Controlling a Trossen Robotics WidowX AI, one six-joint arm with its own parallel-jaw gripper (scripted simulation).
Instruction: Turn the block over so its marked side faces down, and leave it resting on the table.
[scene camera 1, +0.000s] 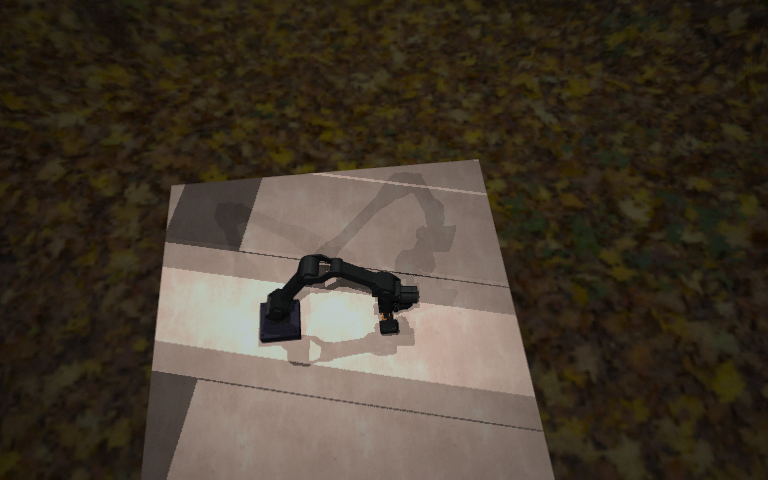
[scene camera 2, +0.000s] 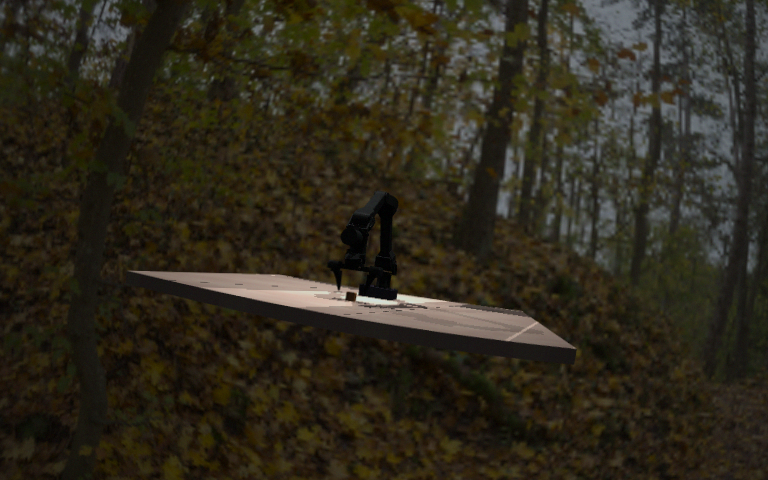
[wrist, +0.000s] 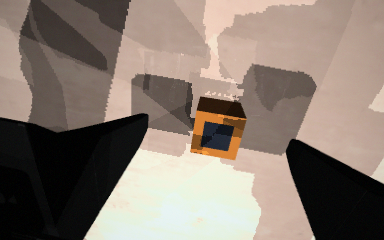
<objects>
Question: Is my gripper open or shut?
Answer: Open.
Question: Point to my gripper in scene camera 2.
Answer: At 351, 292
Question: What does my gripper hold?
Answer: Nothing.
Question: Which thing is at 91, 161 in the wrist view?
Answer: My gripper.
</objects>
